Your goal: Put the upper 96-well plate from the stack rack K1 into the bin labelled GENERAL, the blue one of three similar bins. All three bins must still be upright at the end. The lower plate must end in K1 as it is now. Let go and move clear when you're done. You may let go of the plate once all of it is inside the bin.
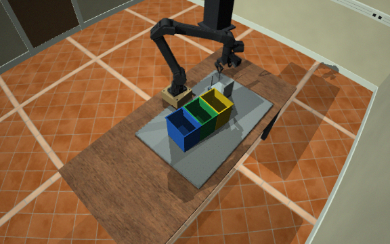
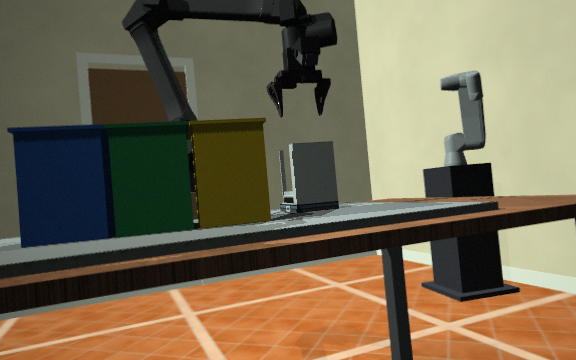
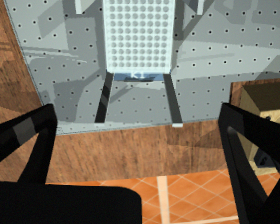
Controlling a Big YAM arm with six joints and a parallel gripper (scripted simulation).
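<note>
Right now my hand is 190 mm above the white 96-well plate. Also, from my hand: yellow bin: 200 mm to the right, 140 mm below, 140 mm ahead; then blue bin: 460 mm to the right, 140 mm below, 140 mm ahead; then green bin: 330 mm to the right, 140 mm below, 140 mm ahead.
</note>
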